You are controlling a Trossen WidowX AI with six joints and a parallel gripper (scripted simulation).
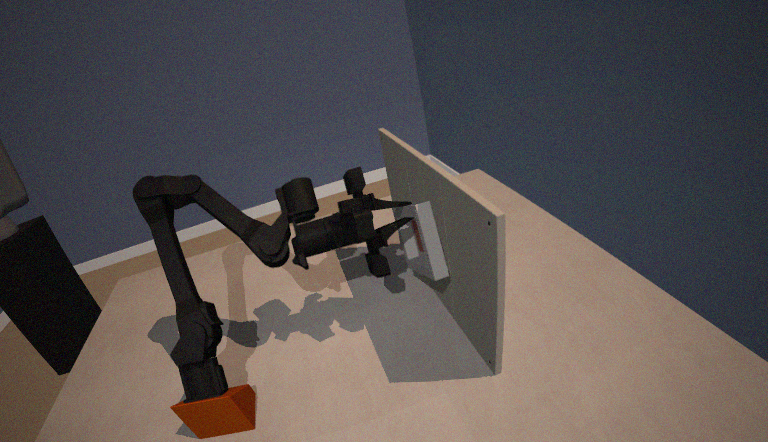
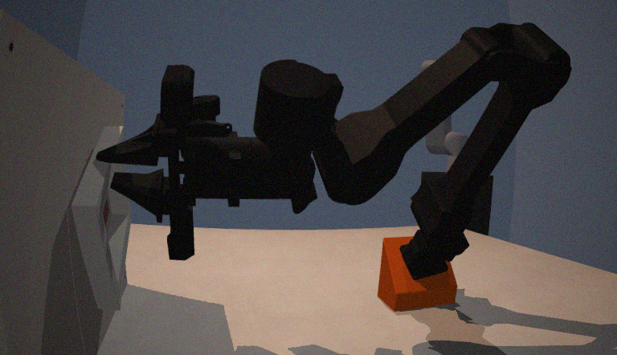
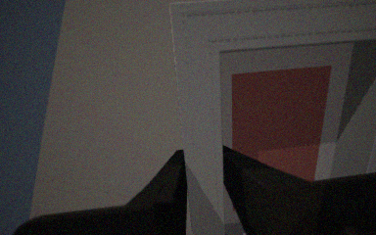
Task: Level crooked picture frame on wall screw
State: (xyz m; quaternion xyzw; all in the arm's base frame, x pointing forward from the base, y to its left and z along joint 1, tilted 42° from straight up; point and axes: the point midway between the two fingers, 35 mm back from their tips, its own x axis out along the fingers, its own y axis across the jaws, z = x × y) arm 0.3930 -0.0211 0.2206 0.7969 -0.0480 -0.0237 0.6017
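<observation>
Right now my gripper tip is 50 mm above the picture frame and 20 mm to the left of it. The rest, counted from my gripper tip: grey wall panel (50 mm below, 20 mm to the right, 20 mm ahead).
</observation>
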